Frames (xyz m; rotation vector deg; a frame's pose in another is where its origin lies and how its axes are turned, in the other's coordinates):
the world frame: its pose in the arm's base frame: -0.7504 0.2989 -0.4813 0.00 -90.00 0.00
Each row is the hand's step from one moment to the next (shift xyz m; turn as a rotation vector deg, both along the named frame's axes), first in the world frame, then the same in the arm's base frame.
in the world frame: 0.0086 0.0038 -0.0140 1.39 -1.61 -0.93
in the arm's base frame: 0.0140 0.0038 0.0086 0.93 -1.61 1.39
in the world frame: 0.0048 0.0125 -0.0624 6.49 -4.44 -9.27
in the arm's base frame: 0.0624 0.0125 0.0048 9.27 -4.44 6.49
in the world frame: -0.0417 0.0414 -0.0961 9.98 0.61 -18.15
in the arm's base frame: 0.0961 0.0414 -0.0417 18.15 0.61 9.98
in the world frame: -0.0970 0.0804 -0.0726 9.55 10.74 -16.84
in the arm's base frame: 0.0726 0.0804 -0.0970 16.84 10.74 9.55
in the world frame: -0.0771 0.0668 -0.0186 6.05 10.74 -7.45
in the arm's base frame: 0.0186 0.0668 -0.0771 7.45 10.74 6.05
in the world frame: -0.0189 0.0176 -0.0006 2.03 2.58 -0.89
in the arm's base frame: 0.0006 0.0176 -0.0189 0.89 2.58 2.03
